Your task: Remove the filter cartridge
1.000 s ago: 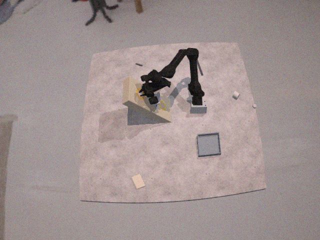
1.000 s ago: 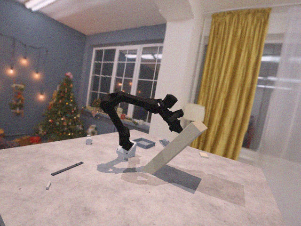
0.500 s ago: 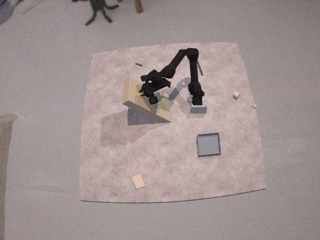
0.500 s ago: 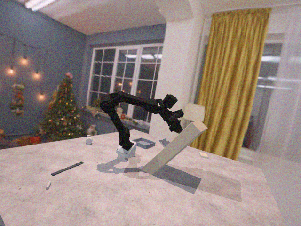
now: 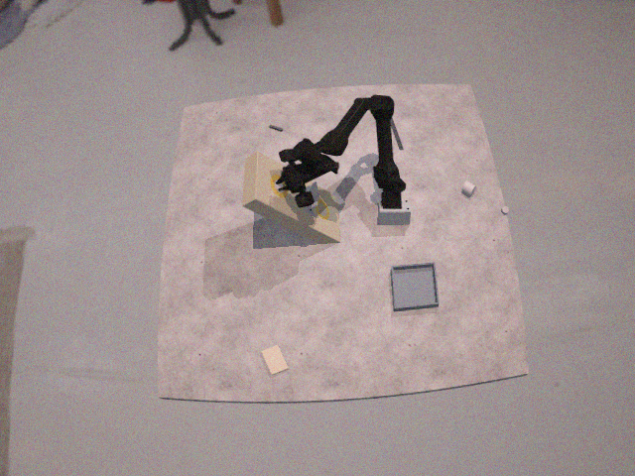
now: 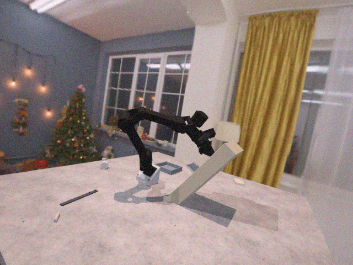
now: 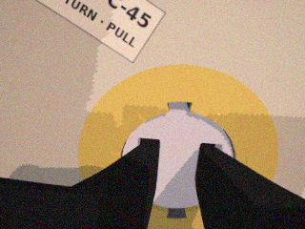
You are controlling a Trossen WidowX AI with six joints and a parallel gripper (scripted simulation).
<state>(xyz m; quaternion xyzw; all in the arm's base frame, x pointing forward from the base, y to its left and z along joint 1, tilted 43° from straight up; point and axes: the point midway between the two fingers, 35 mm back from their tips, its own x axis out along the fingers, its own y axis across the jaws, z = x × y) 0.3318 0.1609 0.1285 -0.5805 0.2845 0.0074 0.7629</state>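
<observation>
Now: gripper tip 1 cm short of the round filter cartridge and 1 cm above it. From my gripper tip the other things lie so: service panel (8 cm below, 4 cm behind); then grey tray (44 cm behind, 24 cm to the left, 23 cm below).
</observation>
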